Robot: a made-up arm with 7 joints.
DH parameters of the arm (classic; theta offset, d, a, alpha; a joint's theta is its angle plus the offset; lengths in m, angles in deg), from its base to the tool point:
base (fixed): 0 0 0 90
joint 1: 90 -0.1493 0 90
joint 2: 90 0 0 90
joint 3: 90 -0.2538 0 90
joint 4: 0 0 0 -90
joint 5: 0 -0.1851 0 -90
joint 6: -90 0 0 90
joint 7: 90 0 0 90
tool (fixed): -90 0 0 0
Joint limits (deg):
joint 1: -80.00..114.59
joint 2: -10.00..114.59
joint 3: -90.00..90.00
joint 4: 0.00..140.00
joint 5: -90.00..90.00
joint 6: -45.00..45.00
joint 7: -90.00..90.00
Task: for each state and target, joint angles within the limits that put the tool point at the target. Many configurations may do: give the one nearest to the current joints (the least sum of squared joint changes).
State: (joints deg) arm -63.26 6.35 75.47 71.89 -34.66 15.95 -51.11
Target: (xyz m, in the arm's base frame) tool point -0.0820 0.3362 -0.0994
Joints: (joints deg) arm -59.89 13.44 73.74 120.11 -34.66 15.95 -51.11
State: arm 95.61 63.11 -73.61 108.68 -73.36 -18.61 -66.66
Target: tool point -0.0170 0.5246 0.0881
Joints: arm 107.02 108.56 -55.23 57.69 -73.36 -18.61 -66.66
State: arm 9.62 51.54 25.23 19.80 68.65 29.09 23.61
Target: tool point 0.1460 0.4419 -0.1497
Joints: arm -2.14 48.20 30.03 70.95 68.65 29.09 23.61
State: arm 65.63 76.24 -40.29 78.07 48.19 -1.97 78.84
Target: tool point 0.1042 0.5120 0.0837
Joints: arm 67.49 96.14 -41.20 57.32 48.19 -1.97 78.84
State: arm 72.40 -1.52 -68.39 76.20 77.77 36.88 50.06
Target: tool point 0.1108 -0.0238 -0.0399
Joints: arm 66.21 -10.00 -86.88 125.71 77.77 36.88 50.06
